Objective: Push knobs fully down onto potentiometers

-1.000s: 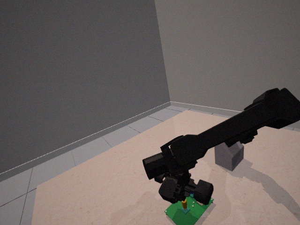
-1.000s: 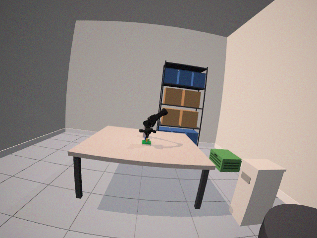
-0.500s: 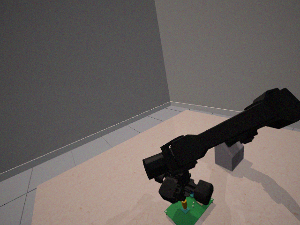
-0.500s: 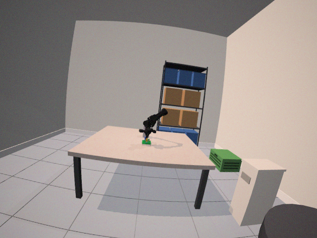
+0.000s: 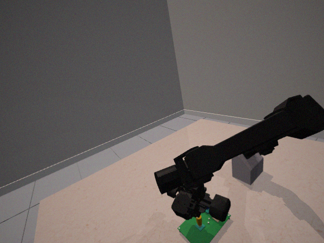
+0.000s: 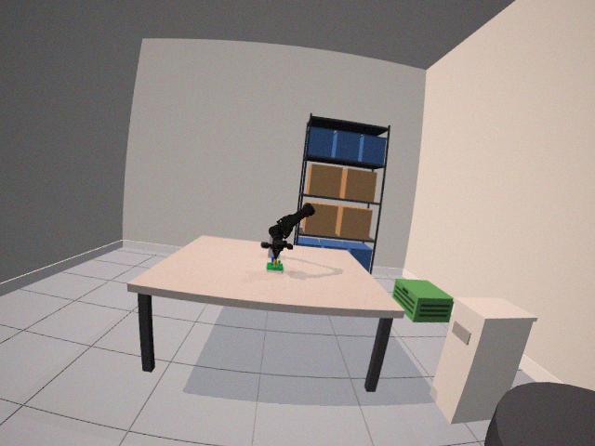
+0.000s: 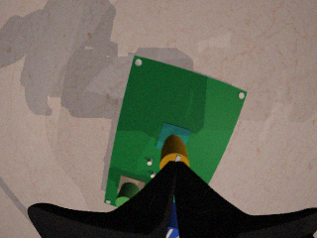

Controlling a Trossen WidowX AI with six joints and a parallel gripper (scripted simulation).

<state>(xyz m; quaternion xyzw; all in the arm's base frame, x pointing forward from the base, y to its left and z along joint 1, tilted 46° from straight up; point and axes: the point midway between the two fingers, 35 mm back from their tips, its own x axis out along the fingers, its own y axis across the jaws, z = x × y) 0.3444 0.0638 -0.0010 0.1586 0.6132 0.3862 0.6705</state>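
Right now the blue knob is 6 cm behind my gripper tip, 2 cm to the right of it and 1 cm below it.
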